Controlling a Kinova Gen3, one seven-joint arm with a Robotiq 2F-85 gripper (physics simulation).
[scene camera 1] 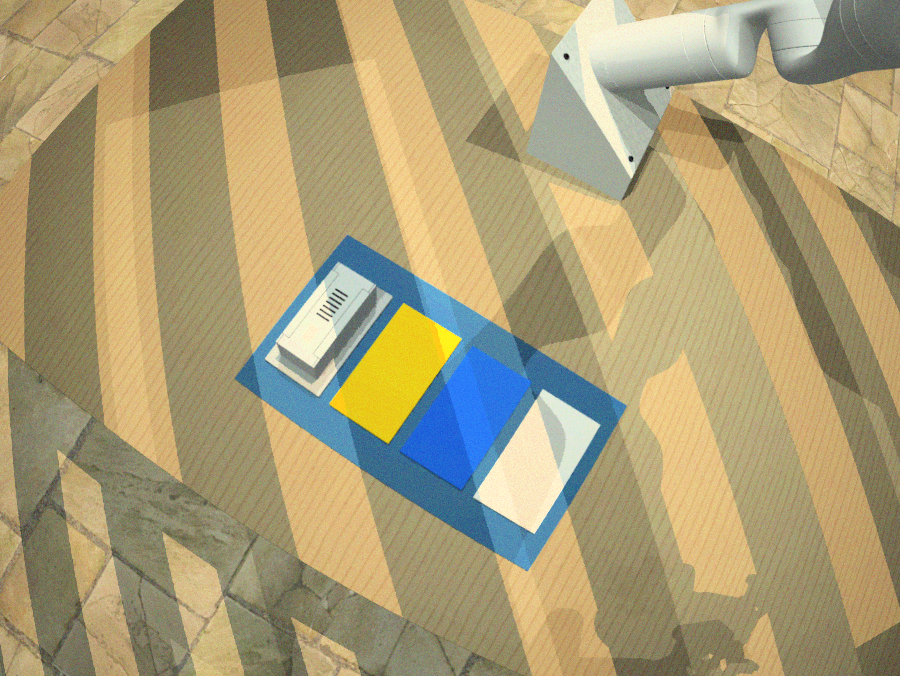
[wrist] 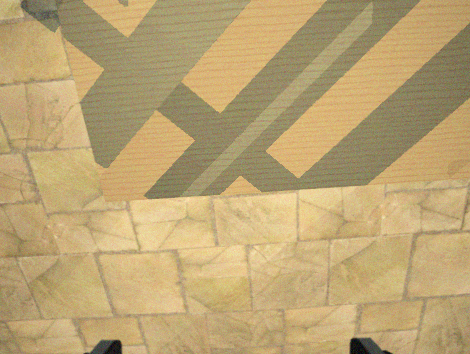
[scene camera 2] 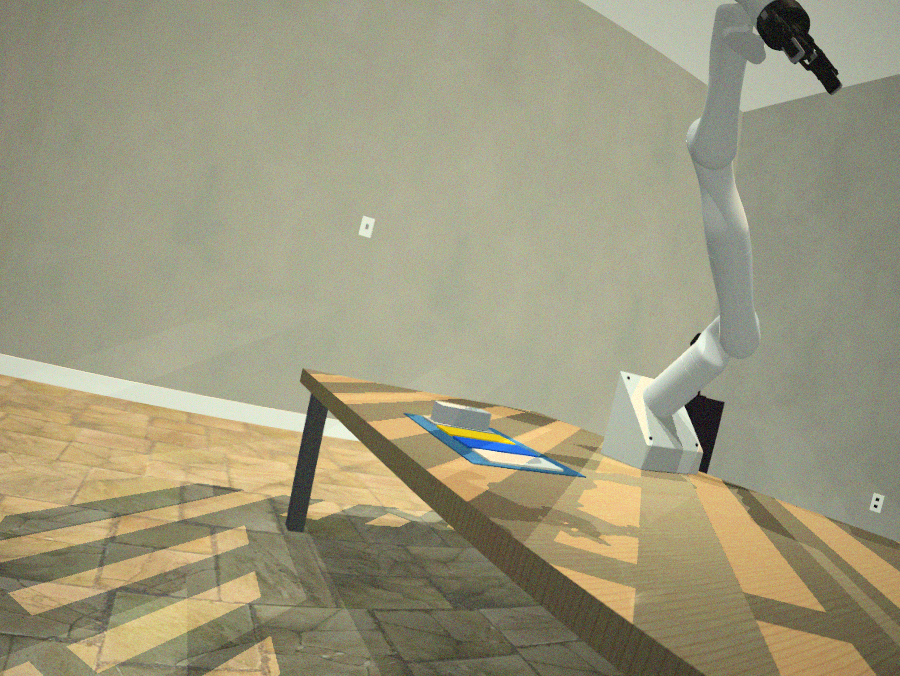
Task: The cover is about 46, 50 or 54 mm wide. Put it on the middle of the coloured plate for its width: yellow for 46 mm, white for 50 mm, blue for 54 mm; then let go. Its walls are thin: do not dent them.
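Frame: origin at the arm's base, x ahead, y left, z up, level; millimetres.
Seen in the pictures: gripper, fingertip midpoint: [scene camera 2: 818, 74]; arm's base, origin of the base link: [scene camera 1: 609, 60] [scene camera 2: 656, 402].
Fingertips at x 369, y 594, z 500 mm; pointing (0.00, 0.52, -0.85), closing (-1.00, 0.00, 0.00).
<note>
Offsets run from my fingertips to a thing's top centre. "pt": to the spot under its first point. Level surfaces: height alone.
The pale cover @(dz -607, dx +90, dy -706 mm) [scene camera 1: 327, 312] [scene camera 2: 460, 415] has dark slots on its top and stands upright on a light grey plate @(pt dz -647, dx +157, dy -674 mm) [scene camera 1: 317, 387] at one end of a blue mat. Beside it lie the yellow plate [scene camera 1: 395, 373] [scene camera 2: 476, 435], the blue plate [scene camera 1: 465, 417] [scene camera 2: 498, 446] and, at the other end, the white plate [scene camera 1: 536, 461] [scene camera 2: 518, 459]; these three are bare. The cover's width cannot be told by eye. My gripper [scene camera 2: 834, 88] [wrist: 236, 347] is open and empty, high above the table and far from the cover. The cover does not show in the wrist view.
The blue mat @(dz -651 mm) [scene camera 1: 436, 502] [scene camera 2: 571, 471] lies on the striped wooden table @(dz -653 mm) [scene camera 1: 196, 407] [scene camera 2: 691, 582] [wrist: 320, 100]. The arm's grey base [scene camera 1: 582, 130] [scene camera 2: 631, 436] stands on the table near the mat. The table's edge and the stone floor [wrist: 215, 280] show in the wrist view.
</note>
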